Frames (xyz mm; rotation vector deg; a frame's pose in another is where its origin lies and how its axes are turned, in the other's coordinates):
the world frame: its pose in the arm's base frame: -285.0 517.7 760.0 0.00 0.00 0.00
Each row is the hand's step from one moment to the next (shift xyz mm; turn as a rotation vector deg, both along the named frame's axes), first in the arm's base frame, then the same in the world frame.
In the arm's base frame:
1: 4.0 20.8 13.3 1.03 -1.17 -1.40
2: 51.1 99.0 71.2 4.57 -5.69 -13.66
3: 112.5 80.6 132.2 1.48 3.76 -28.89
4: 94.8 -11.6 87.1 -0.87 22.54 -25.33
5: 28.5 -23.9 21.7 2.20 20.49 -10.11
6: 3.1 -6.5 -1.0 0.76 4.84 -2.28
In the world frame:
1: 4.0 20.8 13.3 1.03 -1.17 -1.40
2: 51.1 99.0 71.2 4.57 -5.69 -13.66
3: 112.5 80.6 132.2 1.48 3.76 -28.89
4: 94.8 -11.6 87.1 -0.87 22.54 -25.33
5: 28.5 -23.9 21.7 2.20 20.49 -10.11
6: 3.1 -6.5 -1.0 0.76 4.84 -2.28

